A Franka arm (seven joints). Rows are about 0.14 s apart.
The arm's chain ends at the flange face. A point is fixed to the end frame.
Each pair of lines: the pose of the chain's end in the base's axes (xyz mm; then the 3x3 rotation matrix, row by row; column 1 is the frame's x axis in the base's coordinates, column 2 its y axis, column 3 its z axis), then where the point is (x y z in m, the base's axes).
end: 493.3, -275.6, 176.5; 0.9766, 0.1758, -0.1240; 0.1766, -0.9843, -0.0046; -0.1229, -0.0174, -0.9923
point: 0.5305 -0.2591 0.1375
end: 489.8, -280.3, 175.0; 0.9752, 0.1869, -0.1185; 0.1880, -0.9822, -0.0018; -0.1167, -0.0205, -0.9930
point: 0.5270 -0.2632 0.1363
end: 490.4, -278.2, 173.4; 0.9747, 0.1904, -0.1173; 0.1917, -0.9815, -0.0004; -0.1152, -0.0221, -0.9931
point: 0.5276 -0.2609 0.1348
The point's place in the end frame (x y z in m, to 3 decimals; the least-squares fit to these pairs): 0.044 -0.009 0.034
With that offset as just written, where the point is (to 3 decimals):
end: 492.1, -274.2, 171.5; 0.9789, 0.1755, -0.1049; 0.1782, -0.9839, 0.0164; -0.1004, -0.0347, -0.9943
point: 0.530 -0.257 0.134
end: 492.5, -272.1, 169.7; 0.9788, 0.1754, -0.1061; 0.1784, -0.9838, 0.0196; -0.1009, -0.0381, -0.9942
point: 0.530 -0.255 0.132
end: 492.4, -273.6, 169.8; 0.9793, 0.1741, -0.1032; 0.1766, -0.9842, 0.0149; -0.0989, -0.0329, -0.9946
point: 0.530 -0.256 0.132
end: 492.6, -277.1, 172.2; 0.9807, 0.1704, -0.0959; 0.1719, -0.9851, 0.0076; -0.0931, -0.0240, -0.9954
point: 0.531 -0.260 0.134
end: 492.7, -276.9, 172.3; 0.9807, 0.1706, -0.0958; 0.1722, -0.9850, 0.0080; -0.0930, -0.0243, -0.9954
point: 0.531 -0.260 0.135
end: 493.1, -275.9, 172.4; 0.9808, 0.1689, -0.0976; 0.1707, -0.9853, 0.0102; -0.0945, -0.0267, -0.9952
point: 0.531 -0.259 0.135
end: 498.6, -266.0, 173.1; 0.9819, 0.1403, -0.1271; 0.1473, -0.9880, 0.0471; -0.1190, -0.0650, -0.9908
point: 0.536 -0.249 0.135
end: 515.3, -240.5, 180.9; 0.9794, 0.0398, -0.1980; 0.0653, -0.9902, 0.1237; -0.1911, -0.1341, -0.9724
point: 0.551 -0.225 0.141
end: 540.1, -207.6, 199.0; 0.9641, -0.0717, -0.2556; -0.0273, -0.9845, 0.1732; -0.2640, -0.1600, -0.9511
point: 0.574 -0.194 0.156
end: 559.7, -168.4, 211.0; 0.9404, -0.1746, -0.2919; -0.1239, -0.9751, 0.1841; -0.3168, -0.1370, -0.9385
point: 0.593 -0.159 0.166
